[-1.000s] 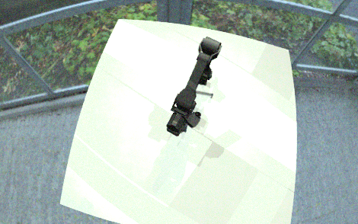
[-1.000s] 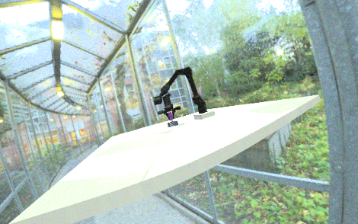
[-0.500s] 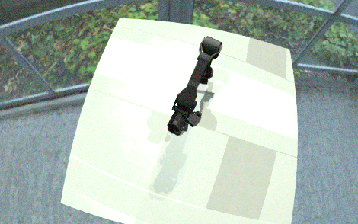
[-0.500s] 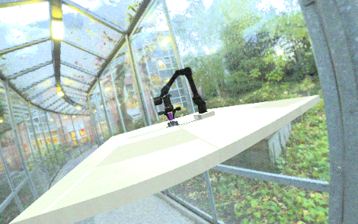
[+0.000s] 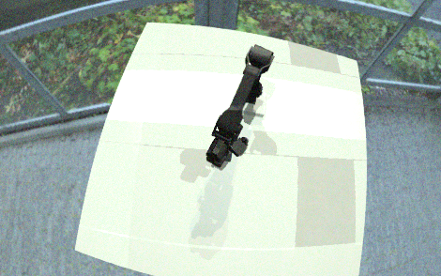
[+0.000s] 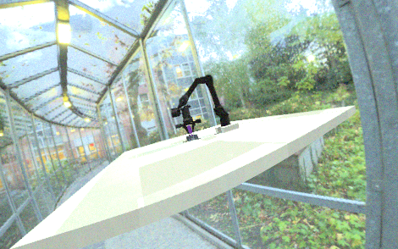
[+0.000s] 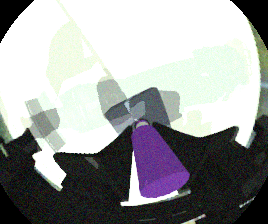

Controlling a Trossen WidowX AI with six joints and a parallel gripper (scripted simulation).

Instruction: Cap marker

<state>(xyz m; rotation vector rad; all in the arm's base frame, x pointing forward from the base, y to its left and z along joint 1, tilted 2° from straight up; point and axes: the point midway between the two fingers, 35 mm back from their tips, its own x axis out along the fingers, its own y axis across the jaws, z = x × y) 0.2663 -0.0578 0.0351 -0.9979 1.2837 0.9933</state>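
The holder block is 20 mm below my gripper tip. The rest, counted from my gripper tip: purple cap 50 mm above.
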